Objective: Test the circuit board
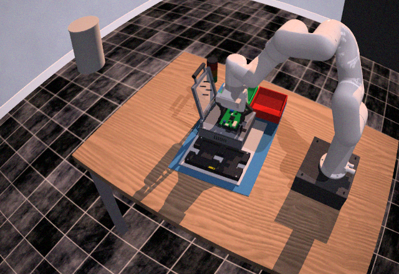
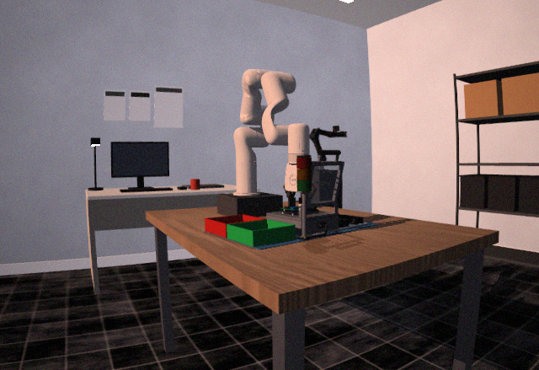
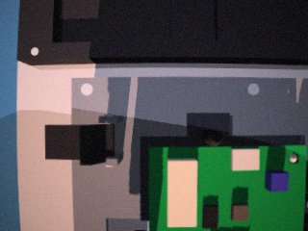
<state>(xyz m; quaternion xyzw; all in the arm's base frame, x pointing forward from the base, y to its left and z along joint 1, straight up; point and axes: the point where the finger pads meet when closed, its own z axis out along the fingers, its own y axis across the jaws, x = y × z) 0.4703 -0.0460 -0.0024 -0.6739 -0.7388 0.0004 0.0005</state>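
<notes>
Now: hand right at the green circuit board. Round my hand: black block 7 cm behind, 5 cm to the left, 1 cm above; green bin 20 cm to the right, 7 cm below, 6 cm ahead; clear lid 12 cm ahead, 10 cm above, 1 cm to the left.
</notes>
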